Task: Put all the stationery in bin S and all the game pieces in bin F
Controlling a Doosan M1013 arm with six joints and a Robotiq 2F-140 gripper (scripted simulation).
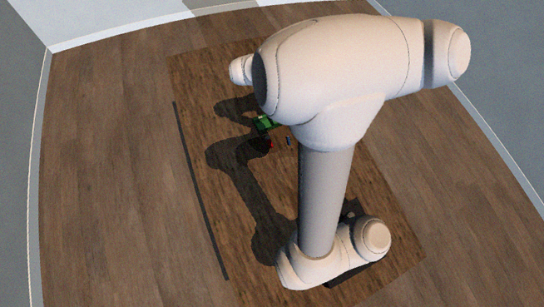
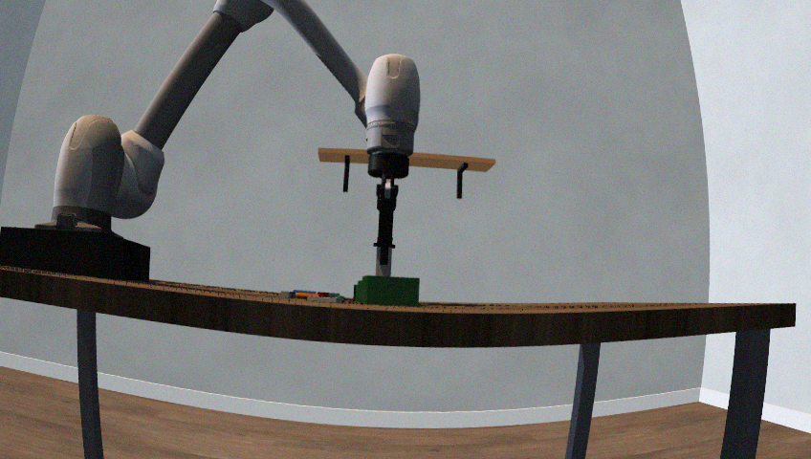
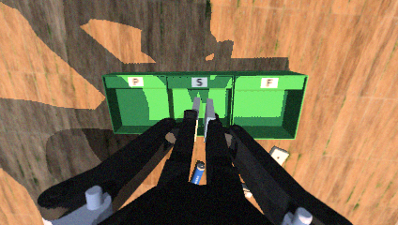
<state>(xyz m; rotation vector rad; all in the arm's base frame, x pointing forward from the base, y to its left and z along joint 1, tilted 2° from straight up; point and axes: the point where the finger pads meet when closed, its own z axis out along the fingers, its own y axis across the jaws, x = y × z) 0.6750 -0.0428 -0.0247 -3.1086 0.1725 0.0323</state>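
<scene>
The green bin lies 50 mm below my hand. From my hand the other things lie so: green cylinder 80 mm behind, 60 mm to the right, 60 mm below; then red block 100 mm to the left, 100 mm behind, 60 mm below; then blue piece 140 mm behind, 60 mm below, 10 mm to the left.
</scene>
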